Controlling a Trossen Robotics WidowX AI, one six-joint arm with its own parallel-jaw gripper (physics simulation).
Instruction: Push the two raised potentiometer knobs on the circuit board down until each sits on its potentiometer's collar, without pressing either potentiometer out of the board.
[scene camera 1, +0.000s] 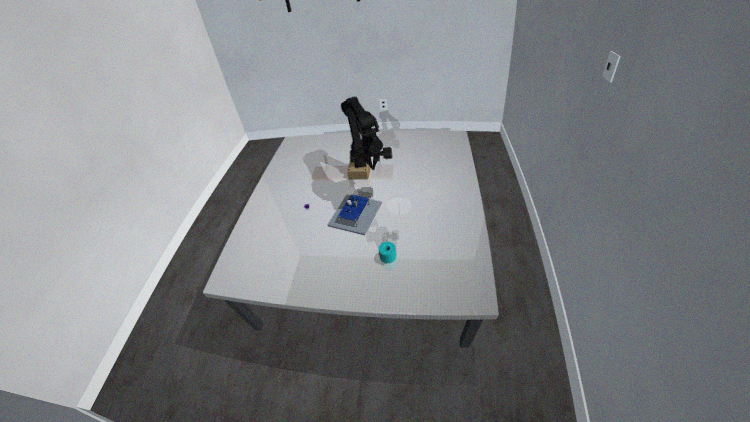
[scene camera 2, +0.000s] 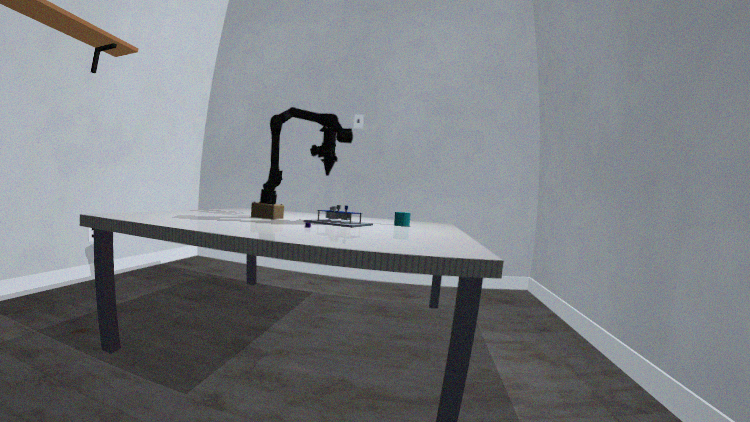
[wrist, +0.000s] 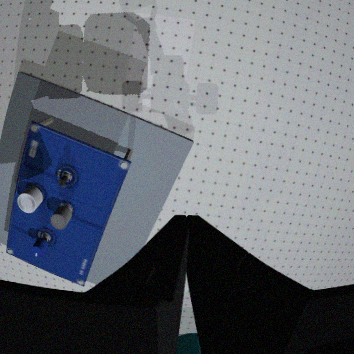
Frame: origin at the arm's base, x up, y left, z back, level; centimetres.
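Seen in the pictures: gripper, fingertip midpoint: (scene camera 1: 373, 169) (scene camera 2: 327, 175) (wrist: 185, 226); arm's base, link origin: (scene camera 1: 360, 163) (scene camera 2: 267, 203).
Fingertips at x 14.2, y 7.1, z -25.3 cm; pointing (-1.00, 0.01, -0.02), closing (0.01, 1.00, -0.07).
Offsets run from my fingertips to a thing's top centre. "*": to the spot under its first point.
The blue circuit board {* dy -11.1, dx -15.2, dz -10.6 cm} (scene camera 1: 355, 211) (wrist: 87, 187) stands on short posts over a grey base plate (scene camera 1: 371, 211) (scene camera 2: 361, 224) (wrist: 157, 160). In the wrist view a white round knob {dy -13.7, dx -13.2, dz -5.1 cm} (wrist: 30, 199) and a grey round knob {dy -10.6, dx -12.7, dz -6.7 cm} (wrist: 61, 216) stand up from the board. Two metal-collared parts show beside them, an upper one {* dy -9.8, dx -14.6, dz -3.2 cm} (wrist: 65, 176) and a lower one {* dy -13.6, dx -15.0, dz -9.8 cm} (wrist: 45, 236) with a dark blue piece at it. The gaps under the knobs are too small to judge. My gripper (scene camera 2: 327, 173) (wrist: 185, 226) is shut and empty, pointing down high above the table; in the wrist view its tips lie right of the board.
A teal cylinder {dy +1.6, dx -14.3, dz -35.3 cm} (scene camera 1: 387, 253) (scene camera 2: 402, 219) (wrist: 189, 344) stands on the table beyond the base plate. A small purple object {dy -37.3, dx -18.9, dz +2.2 cm} (scene camera 1: 306, 206) (scene camera 2: 307, 224) lies to one side of the plate. The arm's wooden base block (scene camera 1: 358, 173) (scene camera 2: 267, 211) stands behind the board.
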